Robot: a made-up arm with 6 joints.
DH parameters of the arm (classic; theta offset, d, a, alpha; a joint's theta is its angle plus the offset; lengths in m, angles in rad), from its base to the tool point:
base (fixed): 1.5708 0.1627 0 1.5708
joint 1: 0.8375 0 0.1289 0
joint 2: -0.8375 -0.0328 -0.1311 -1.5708
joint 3: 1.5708 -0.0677 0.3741 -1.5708
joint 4: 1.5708 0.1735 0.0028 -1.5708
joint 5: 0 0.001 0.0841 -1.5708
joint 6: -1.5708 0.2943 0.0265 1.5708
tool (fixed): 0 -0.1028 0 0
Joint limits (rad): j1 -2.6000..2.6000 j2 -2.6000..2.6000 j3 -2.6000..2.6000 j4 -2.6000..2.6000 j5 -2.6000..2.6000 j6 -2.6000..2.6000
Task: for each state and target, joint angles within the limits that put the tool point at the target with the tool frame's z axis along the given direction. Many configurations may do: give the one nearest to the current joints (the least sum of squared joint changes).
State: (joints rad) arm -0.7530 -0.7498 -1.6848 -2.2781 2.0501 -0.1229
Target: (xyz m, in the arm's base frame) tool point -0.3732 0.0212 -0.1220 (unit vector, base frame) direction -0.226 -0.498 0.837
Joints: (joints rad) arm 0.0039 -0.2348 -1.0911 -2.5922 2.1547 -0.9089
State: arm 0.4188 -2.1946 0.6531 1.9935 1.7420 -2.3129
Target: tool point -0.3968 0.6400 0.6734 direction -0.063 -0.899 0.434
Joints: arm 0.0008 -2.6000 0.8799 1.8725 1.2883 -1.9962
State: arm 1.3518 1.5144 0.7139 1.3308 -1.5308 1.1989
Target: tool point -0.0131 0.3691 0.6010 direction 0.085 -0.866 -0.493
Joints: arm 1.6945 1.3985 1.3583 0.4920 -0.9038 1.4505
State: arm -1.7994 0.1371 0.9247 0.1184 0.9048 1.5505
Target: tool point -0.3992 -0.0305 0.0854 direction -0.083 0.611 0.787
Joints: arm -1.0474 0.1117 0.2361 0.8111 0.3090 0.6386
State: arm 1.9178 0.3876 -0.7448 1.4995 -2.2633 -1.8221
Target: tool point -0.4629 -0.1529 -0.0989 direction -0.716 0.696 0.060
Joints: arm 1.5960 -0.3651 -0.6637 1.0653 -2.5815 -1.9847
